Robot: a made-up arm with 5 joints.
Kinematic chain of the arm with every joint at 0, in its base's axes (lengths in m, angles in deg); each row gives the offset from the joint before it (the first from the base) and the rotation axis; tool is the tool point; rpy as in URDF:
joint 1: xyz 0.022 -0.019 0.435 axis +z
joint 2: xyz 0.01 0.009 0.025 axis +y
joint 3: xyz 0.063 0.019 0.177 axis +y
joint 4: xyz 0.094 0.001 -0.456 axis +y
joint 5: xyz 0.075 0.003 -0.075 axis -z
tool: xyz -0.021 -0.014 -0.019 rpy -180 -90 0
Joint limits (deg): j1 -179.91..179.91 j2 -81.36..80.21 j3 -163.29..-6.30 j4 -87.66..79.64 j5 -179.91..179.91
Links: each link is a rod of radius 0.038 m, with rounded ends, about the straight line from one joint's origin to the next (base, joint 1, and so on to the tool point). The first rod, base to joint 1, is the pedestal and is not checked.
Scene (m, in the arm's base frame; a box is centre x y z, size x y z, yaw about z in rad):
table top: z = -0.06
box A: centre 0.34 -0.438 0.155 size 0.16 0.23 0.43 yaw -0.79
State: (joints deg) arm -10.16 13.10 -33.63 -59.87 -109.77
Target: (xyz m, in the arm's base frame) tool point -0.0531 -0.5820 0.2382
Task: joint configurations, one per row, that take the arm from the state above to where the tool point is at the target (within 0.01 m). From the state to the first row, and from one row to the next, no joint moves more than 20 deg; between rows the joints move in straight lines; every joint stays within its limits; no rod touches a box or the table.
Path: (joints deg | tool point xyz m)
1: -17.41 5.52 -52.15 -40.49 -104.39 | 0.5841 -0.1794 0.4743
2: -24.66 -2.06 -70.68 -21.11 -99.02 | 0.5888 -0.2644 0.6918
3: -31.91 -9.63 -89.20 -1.73 -93.64 | 0.4990 -0.3020 0.9139
4: -39.16 -17.21 -107.72 17.65 -88.26 | 0.3399 -0.2642 1.0982
5: -46.41 -24.79 -126.24 37.03 -82.89 | 0.1546 -0.1446 1.2086
6: -53.66 -32.37 -144.77 56.41 -77.51 | -0.0096 0.0383 1.2237
7: -60.91 -39.94 -163.29 75.79 -72.14 | -0.1155 0.2440 1.1403
8: -67.29 -27.76 -145.82 57.27 -77.92 | 0.0252 -0.0044 1.2268
9: -73.68 -15.59 -128.35 38.74 -83.71 | 0.1109 -0.2884 1.1796
10: -80.06 -3.41 -110.87 20.22 -89.50 | 0.1237 -0.5361 1.0089
11: -86.44 8.77 -93.40 1.69 -95.28 | 0.0757 -0.6834 0.7549
12: -92.83 20.95 -75.93 -16.83 -101.07 | 0.0026 -0.6966 0.4769
13: -99.21 33.13 -58.46 -35.36 -106.86 | -0.0531 -0.5820 0.2382

